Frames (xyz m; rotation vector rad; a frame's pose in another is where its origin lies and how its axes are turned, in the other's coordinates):
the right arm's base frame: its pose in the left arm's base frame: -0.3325 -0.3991 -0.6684 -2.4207 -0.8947 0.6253
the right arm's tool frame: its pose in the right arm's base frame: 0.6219 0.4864 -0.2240 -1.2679 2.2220 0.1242
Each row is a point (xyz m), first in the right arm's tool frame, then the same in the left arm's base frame.
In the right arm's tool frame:
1: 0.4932 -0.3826 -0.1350
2: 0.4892 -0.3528 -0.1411
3: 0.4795 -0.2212 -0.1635
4: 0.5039 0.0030 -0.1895
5: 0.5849 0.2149 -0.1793
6: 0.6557 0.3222 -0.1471
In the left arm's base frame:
1: 0.2314 0.0888 -0.5250
2: 0.2213 0.0602 -0.5297
3: 0.1787 -0.0661 -0.5414
4: 0.1039 -0.2792 -0.5186
5: 0.0463 -0.4806 -0.4309
6: 0.0323 -0.5840 -0.3492

